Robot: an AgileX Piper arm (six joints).
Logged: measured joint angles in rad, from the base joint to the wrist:
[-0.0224, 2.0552, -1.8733, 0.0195, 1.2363, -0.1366]
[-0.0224, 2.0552, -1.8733, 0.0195, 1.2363, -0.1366]
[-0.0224, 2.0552, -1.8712, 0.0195, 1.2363, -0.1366]
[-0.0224, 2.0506, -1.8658, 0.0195, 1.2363, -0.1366]
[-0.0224, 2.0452, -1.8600, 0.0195, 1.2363, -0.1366]
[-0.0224, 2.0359, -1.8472, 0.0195, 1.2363, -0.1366]
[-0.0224, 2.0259, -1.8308, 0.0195, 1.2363, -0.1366]
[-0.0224, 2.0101, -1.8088, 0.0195, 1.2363, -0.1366]
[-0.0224, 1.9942, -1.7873, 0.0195, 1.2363, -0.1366]
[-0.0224, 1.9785, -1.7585, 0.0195, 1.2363, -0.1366]
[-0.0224, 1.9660, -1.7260, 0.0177, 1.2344, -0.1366]
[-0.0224, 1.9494, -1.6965, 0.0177, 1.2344, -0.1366]
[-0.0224, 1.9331, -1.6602, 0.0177, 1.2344, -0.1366]
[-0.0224, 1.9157, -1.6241, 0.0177, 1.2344, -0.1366]
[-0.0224, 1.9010, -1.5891, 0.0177, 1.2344, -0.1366]
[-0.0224, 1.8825, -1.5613, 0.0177, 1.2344, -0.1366]
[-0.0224, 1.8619, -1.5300, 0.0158, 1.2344, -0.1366]
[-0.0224, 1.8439, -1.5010, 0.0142, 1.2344, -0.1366]
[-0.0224, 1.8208, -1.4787, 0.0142, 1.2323, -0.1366]
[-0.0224, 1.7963, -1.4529, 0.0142, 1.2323, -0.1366]
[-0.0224, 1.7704, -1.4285, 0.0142, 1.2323, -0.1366]
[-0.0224, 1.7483, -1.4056, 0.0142, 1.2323, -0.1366]
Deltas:
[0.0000, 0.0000, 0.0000, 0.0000, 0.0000, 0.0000]
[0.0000, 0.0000, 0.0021, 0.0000, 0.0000, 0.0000]
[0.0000, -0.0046, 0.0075, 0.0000, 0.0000, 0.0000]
[0.0000, -0.0100, 0.0133, 0.0000, 0.0000, 0.0000]
[0.0000, -0.0193, 0.0261, 0.0000, 0.0000, 0.0000]
[0.0000, -0.0293, 0.0425, 0.0000, 0.0000, 0.0000]
[0.0000, -0.0451, 0.0645, 0.0000, 0.0000, 0.0000]
[0.0000, -0.0610, 0.0860, 0.0000, 0.0000, 0.0000]
[0.0000, -0.0767, 0.1148, 0.0000, 0.0000, 0.0000]
[0.0000, -0.0892, 0.1473, -0.0018, -0.0019, 0.0000]
[0.0000, -0.1058, 0.1768, -0.0018, -0.0019, 0.0000]
[0.0000, -0.1221, 0.2131, -0.0018, -0.0019, 0.0000]
[0.0000, -0.1395, 0.2492, -0.0018, -0.0019, 0.0000]
[0.0000, -0.1542, 0.2842, -0.0018, -0.0019, 0.0000]
[0.0000, -0.1727, 0.3120, -0.0018, -0.0019, 0.0000]
[0.0000, -0.1933, 0.3433, -0.0037, -0.0019, 0.0000]
[0.0000, -0.2113, 0.3723, -0.0053, -0.0019, 0.0000]
[0.0000, -0.2344, 0.3946, -0.0053, -0.0040, 0.0000]
[0.0000, -0.2589, 0.4204, -0.0053, -0.0040, 0.0000]
[0.0000, -0.2848, 0.4448, -0.0053, -0.0040, 0.0000]
[0.0000, -0.3069, 0.4677, -0.0053, -0.0040, 0.0000]

